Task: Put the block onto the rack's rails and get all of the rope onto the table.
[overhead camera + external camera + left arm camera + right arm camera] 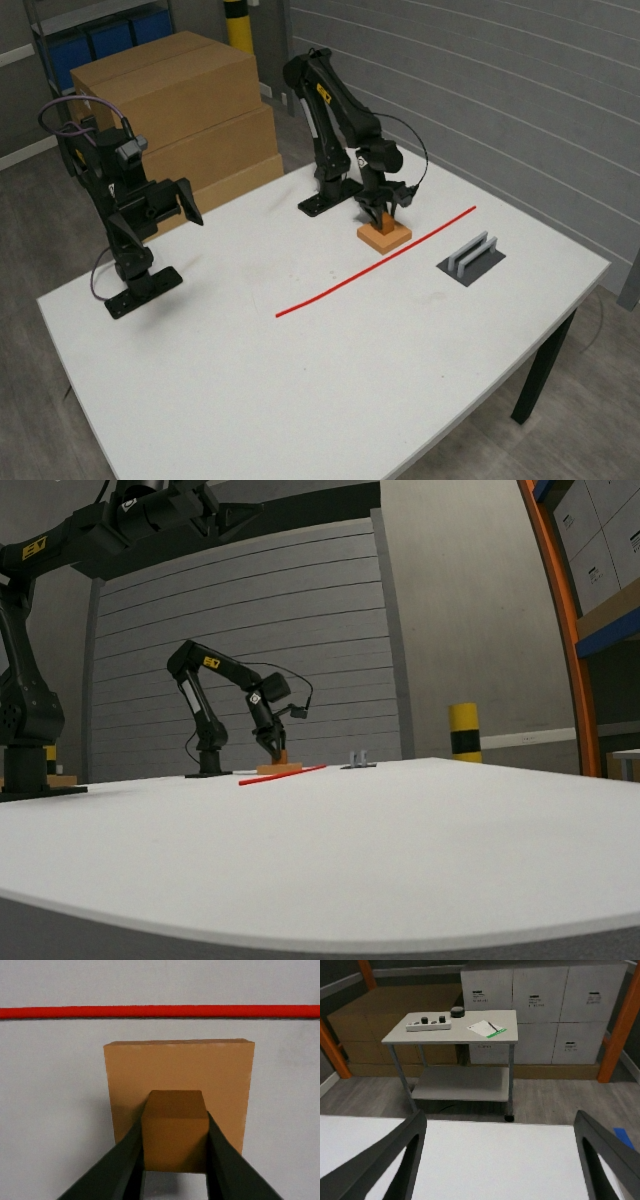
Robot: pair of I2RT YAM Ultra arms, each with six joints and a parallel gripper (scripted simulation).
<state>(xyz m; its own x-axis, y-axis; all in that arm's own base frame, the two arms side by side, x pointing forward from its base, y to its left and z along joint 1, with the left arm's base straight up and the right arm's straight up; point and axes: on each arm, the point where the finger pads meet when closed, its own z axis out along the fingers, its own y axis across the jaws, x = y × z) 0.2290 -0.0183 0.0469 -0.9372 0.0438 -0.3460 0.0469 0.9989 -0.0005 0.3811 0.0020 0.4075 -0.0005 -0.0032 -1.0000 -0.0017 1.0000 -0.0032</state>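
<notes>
Now: left hand 21 cm short of the rack, 10 cm to the right of it and 2 cm above it. Round my left hand: orange block 2 cm below.
</notes>
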